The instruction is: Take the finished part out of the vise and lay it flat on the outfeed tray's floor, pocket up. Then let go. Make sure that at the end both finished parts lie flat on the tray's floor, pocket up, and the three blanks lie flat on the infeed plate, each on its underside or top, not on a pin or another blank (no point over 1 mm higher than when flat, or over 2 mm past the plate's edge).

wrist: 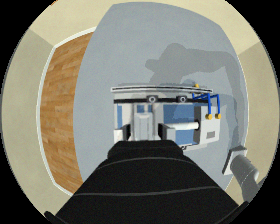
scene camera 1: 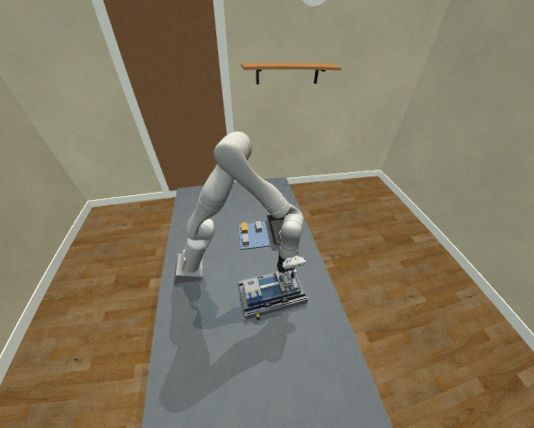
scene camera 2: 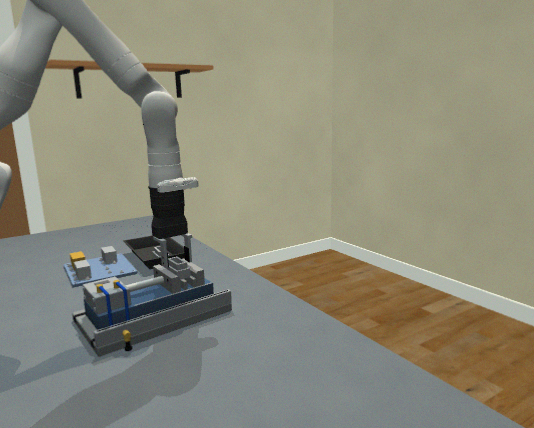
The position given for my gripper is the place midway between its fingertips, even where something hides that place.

Note:
In view: my gripper (scene camera 2: 177, 263) and a light blue plate (scene camera 2: 98, 271).
My gripper is seen too in the wrist view (wrist: 144, 129).

